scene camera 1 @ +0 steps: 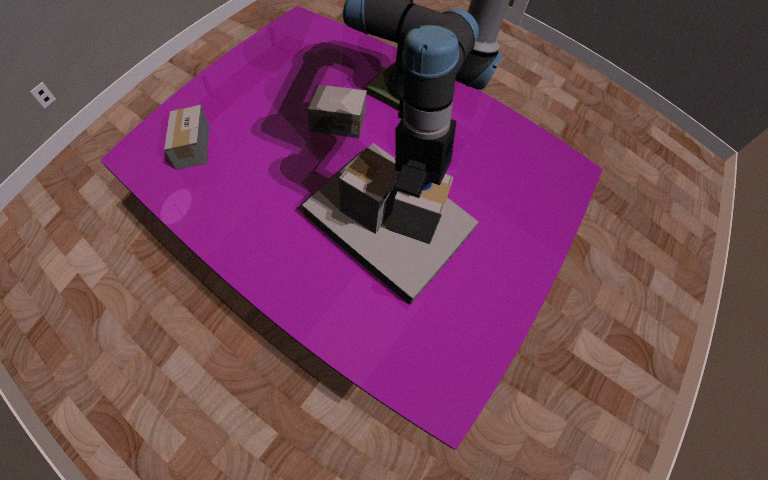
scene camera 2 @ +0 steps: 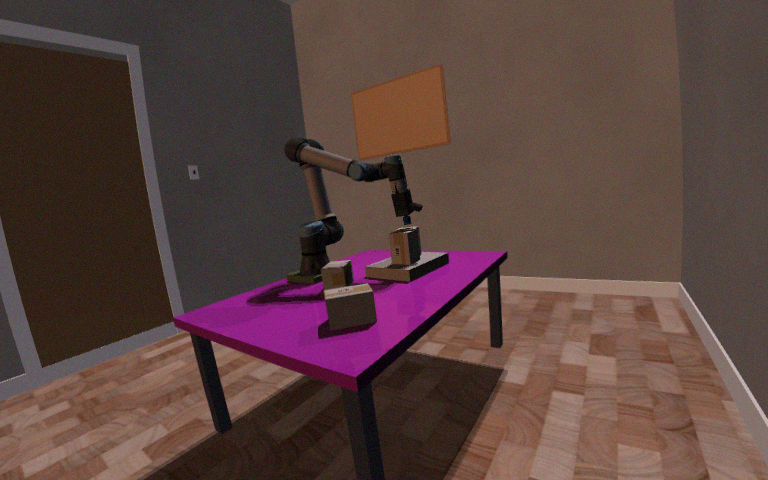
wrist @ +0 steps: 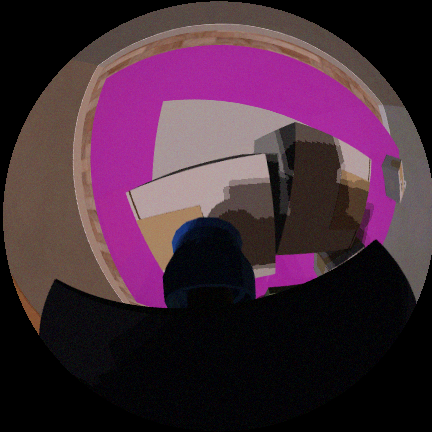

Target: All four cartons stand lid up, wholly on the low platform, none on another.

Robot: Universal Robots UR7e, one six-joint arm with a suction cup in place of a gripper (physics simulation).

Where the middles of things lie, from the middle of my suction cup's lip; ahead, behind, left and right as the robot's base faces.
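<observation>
Low grey platform (scene camera 1: 406, 265) in my sight: 190 mm below my suction cup, 10 mm ahead of it, 50 mm right of it.
</observation>
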